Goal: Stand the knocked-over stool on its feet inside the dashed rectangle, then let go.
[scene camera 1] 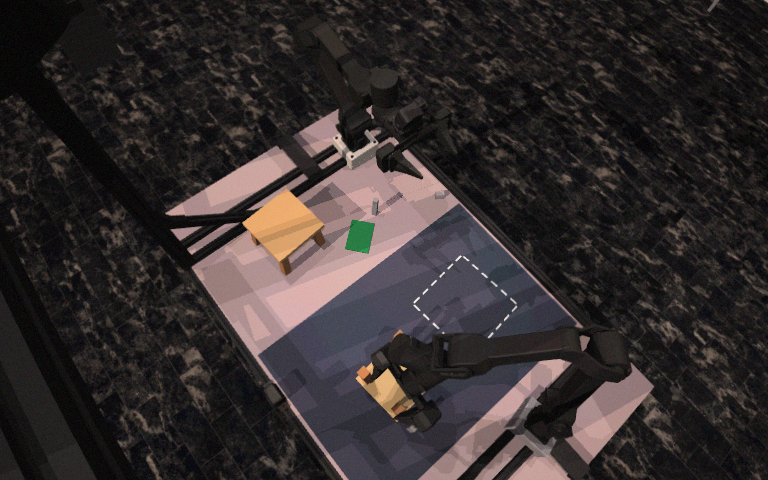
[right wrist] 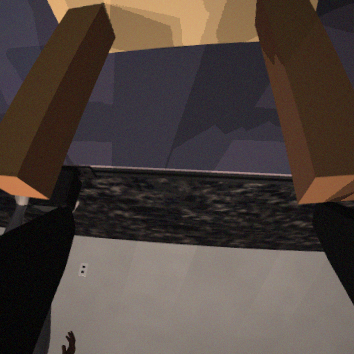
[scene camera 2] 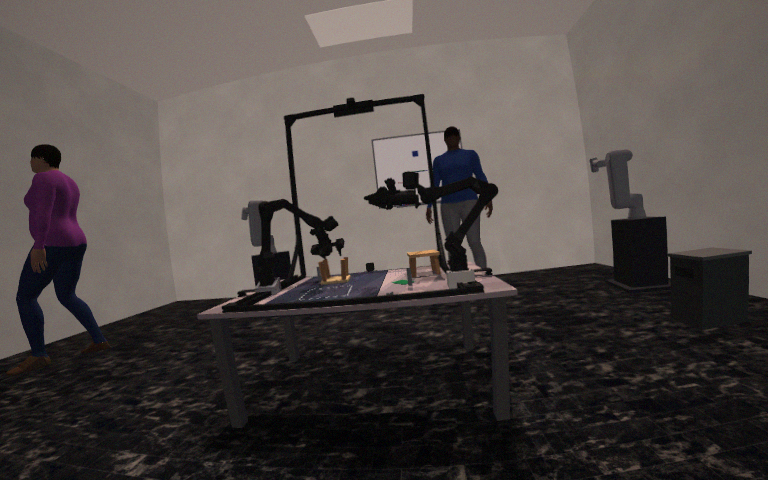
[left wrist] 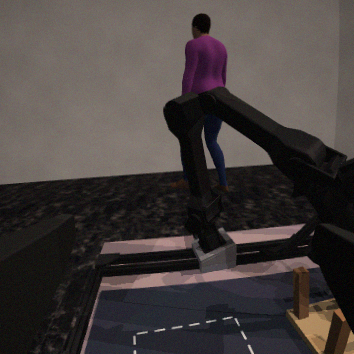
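Note:
The knocked-over stool lies upside down on the blue mat, seat down and legs up. It is outside the dashed rectangle, toward the table's near corner in scene camera 1. My right gripper is open and hangs just over the stool. In the right wrist view two legs stand wide apart in front of the fingers, with the seat beyond. My left gripper is open and empty, high above the far end of the table.
A second wooden stool stands upright on the pale part of the table. A green card and a small grey cylinder lie near it. A person stands behind the table, another person beyond the right arm's base.

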